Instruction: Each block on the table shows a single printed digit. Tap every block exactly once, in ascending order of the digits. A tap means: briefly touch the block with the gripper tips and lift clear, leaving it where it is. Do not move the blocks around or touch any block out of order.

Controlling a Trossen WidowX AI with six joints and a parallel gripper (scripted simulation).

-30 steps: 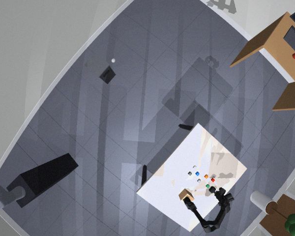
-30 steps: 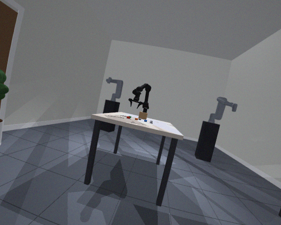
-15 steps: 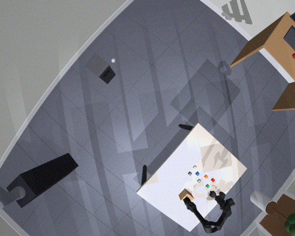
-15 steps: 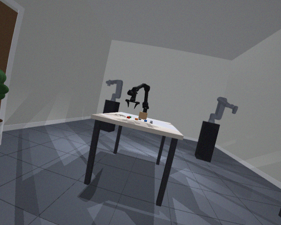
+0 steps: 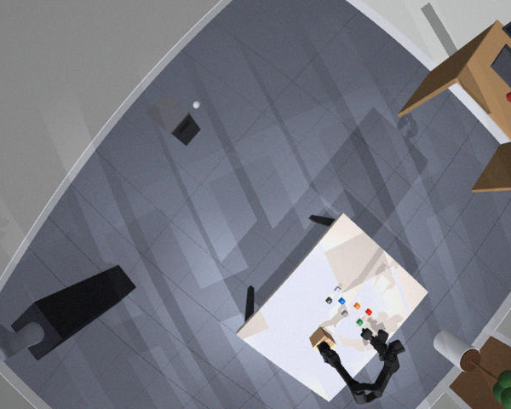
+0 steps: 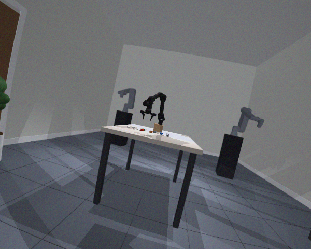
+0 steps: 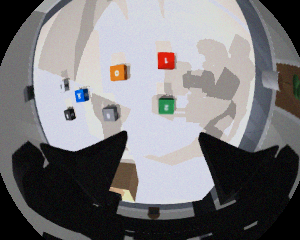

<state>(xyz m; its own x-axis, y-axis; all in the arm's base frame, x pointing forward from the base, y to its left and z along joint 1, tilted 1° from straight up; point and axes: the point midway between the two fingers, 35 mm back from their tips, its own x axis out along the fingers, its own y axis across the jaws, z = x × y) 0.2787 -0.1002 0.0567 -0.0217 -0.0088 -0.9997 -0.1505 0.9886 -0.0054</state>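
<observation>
The orange block lies 6 cm ahead of my gripper tip, 10 cm to the left of it and 11 cm below it. Also, from my gripper tip: grey block 3 cm behind, 12 cm to the left, 11 cm below; green block 1 cm ahead, 1 cm to the right, 11 cm below; red block 10 cm ahead, 1 cm to the left, 11 cm below.
</observation>
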